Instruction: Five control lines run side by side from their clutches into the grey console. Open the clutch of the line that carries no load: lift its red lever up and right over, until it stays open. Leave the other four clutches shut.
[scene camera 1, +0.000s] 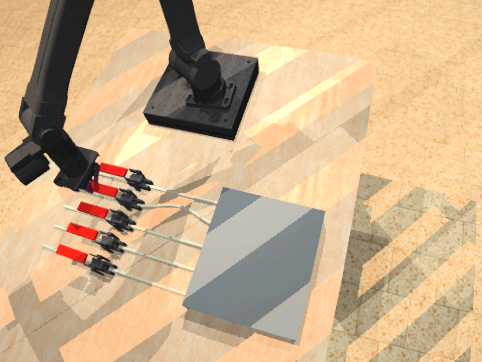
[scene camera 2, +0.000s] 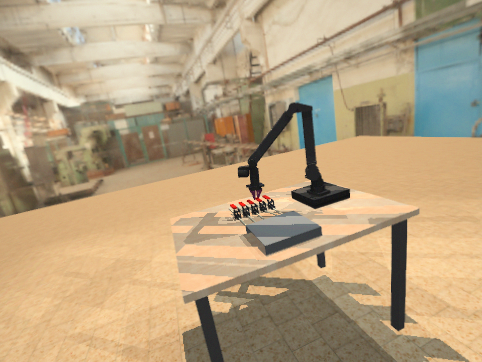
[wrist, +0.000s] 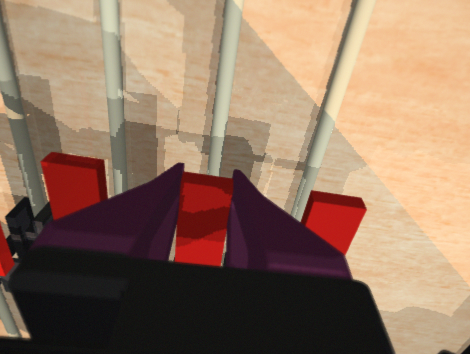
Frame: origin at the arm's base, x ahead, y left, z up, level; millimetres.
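Seen in the pictures: gripper, fingertip midpoint: (scene camera 1: 93, 188) (scene camera 2: 256, 199) (wrist: 207, 178); arm's base, origin of the base link: (scene camera 1: 211, 95) (scene camera 2: 318, 192).
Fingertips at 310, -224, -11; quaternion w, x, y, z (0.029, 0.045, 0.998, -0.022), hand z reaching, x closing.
Pixels of each thing's top centre, then the offset from my fingertips to it, as dx, dy, dz.
- grey console, middle of its top: (scene camera 1: 256, 257) (scene camera 2: 281, 225) +87, +424, +1
- red lever, middle of its top: (wrist: 196, 275) (scene camera 1: 107, 190) +3, +49, +13
- top lever, middle of its top: (scene camera 1: 117, 170) -52, +53, +13
- third lever, middle of its top: (scene camera 1: 97, 211) +58, +45, +13
- fourth lever, middle of its top: (scene camera 1: 87, 232) +113, +41, +13
- bottom lever, middle of its top: (scene camera 1: 76, 255) +168, +36, +13
Five pale lines run side by side from black clutches into the grey console (scene camera 1: 260, 260) (scene camera 2: 285, 230). In scene camera 1, the second line from the top (scene camera 1: 170, 205) bows in a curve between its clutch (scene camera 1: 131, 199) and the console; the others look straight. My gripper (scene camera 1: 93, 184) (scene camera 2: 256, 196) (wrist: 207, 178) is shut on the red lever (scene camera 1: 105, 189) (wrist: 204, 215) of that curved line, with one purple finger on each side. This lever is down, like the top lever (scene camera 1: 113, 170), the third lever (scene camera 1: 92, 209), the fourth lever (scene camera 1: 82, 230) and the bottom lever (scene camera 1: 71, 253).
Neighbouring red levers stand close on both sides of the fingers: one at left (wrist: 77, 185) and one at right (wrist: 335, 220) in the wrist view. The arm's black base plate (scene camera 1: 167, 107) (scene camera 2: 321, 198) stands on the table behind the row. The console is at the lines' far end.
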